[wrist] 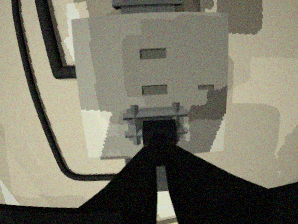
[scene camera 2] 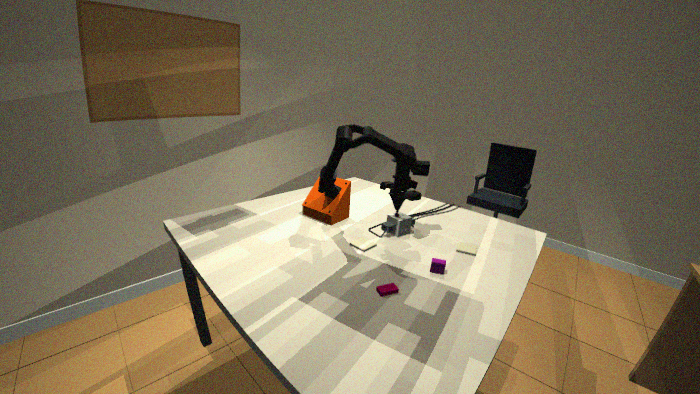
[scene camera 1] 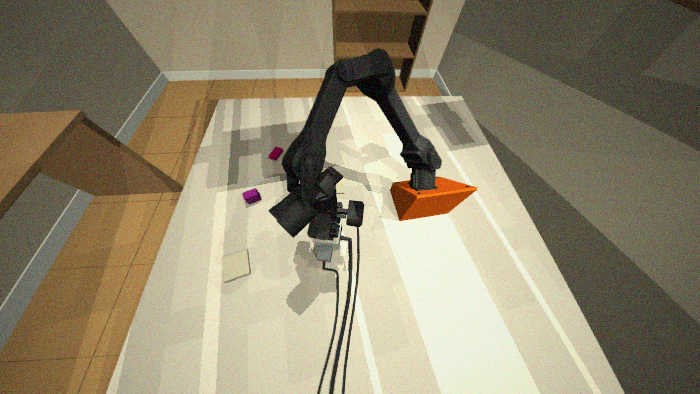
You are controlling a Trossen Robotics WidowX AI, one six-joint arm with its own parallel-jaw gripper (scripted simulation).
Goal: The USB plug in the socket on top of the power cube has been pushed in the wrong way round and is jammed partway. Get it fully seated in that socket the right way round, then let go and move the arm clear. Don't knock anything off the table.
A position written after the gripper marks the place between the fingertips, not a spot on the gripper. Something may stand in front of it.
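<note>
You'd find the gripper [scene camera 1: 328,220] there, but scene camera 1 misses the dark USB plug, hidden by the gripper. The wrist view does show the dark USB plug [wrist: 157,133], and the gripper [wrist: 159,155] too. And the gripper is also in scene camera 2 [scene camera 2: 396,210].
</note>
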